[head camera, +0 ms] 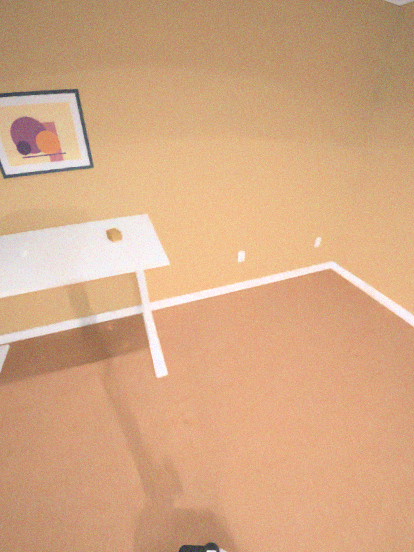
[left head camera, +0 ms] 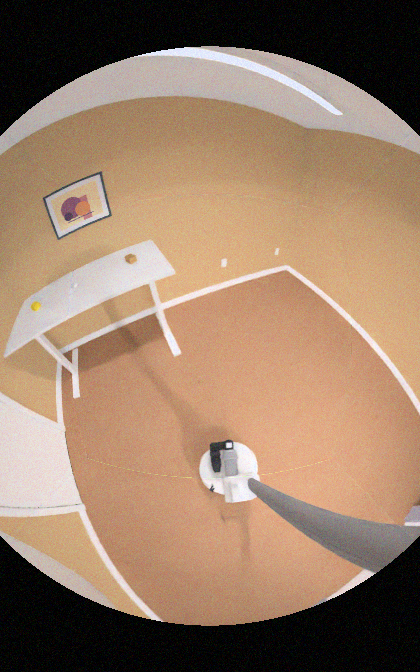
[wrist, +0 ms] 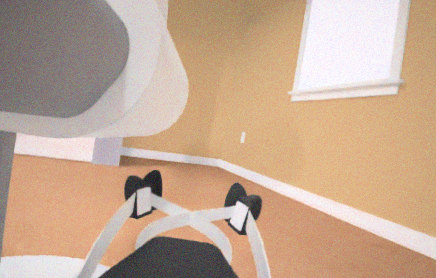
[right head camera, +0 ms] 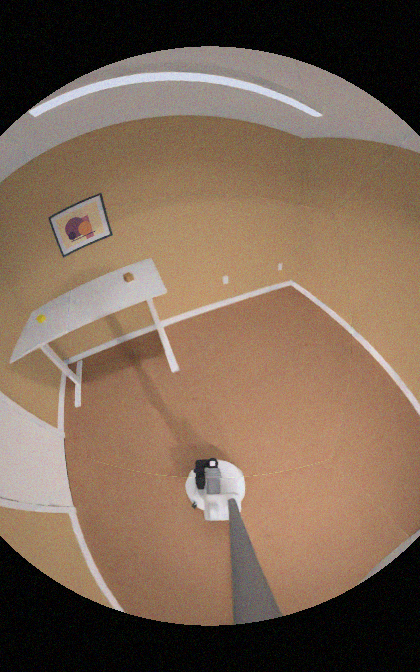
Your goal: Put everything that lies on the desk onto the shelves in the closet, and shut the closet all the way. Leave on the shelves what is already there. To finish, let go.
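Observation:
The white desk [head camera: 65, 260] [left head camera: 100, 290] [right head camera: 95, 302] stands against the far wall. A small orange-brown block [head camera: 114, 235] [left head camera: 131, 258] [right head camera: 128, 277] lies near its right end. A yellow round thing [left head camera: 36, 306] [right head camera: 41, 318] lies near its left end. A tiny whitish thing [head camera: 24, 253] [left head camera: 74, 285] shows faintly between them; its shape is too small to tell. My gripper [wrist: 194, 192] is open and empty, with its fingertips well apart, far from the desk. The closet's shelves do not show in any view.
A framed picture [head camera: 45, 132] [left head camera: 77, 205] [right head camera: 81, 225] hangs above the desk. A white panel [left head camera: 30, 465] [right head camera: 30, 460] shows at the left. A white, box-like piece [wrist: 106, 151] stands low by the wall in the wrist view. A window [wrist: 350, 45] is at the right there.

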